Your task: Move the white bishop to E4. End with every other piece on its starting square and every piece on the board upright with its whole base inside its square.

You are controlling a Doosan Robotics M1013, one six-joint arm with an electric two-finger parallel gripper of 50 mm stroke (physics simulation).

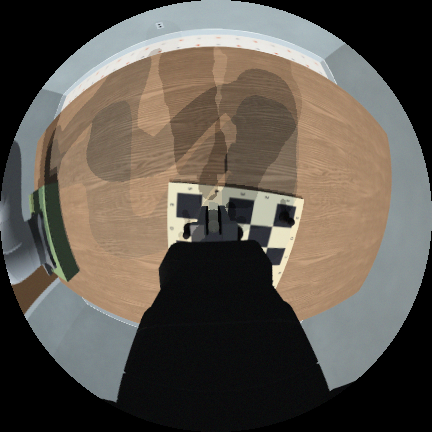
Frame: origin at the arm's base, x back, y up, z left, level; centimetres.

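Seen in the pictures: gripper, fingertip midpoint: (212,214); arm's base, origin of the base link: (41,238).
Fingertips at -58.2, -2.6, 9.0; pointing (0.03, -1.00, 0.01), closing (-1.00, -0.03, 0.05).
Note:
Offsets run from my fingertips to a thing's middle, as dx, dy, dz. Level surfaces: height alone.
My gripper (212,214) is shut on the white bishop @[-0.1, +1.5, -0.6] (213,226), whose pale top shows between the fingers. It is above the chessboard @[-3.4, -4.0, -8.0] (262,212); the piece's base is hidden, so its height over the board and the square below it cannot be told. A black piece @[+3.6, -2.2, -3.4] (187,230) shows just left of the fingers and another black piece @[-3.4, -1.1, -4.0] (240,232) just right of them, both partly hidden by the gripper. A further black piece @[-11.4, -2.2, -1.1] (286,217) stands on a dark square near the board's right corner. A pale grey shape beside the left finger is too covered to name.
A green block-like object (62,240) stands at the table's left edge, beside a grey rounded arm part (15,240). The wooden table @[dy -4.4] (345,175) surrounds the board and carries broad shadows beyond its far edge. The black gripper body covers the near part of the board.

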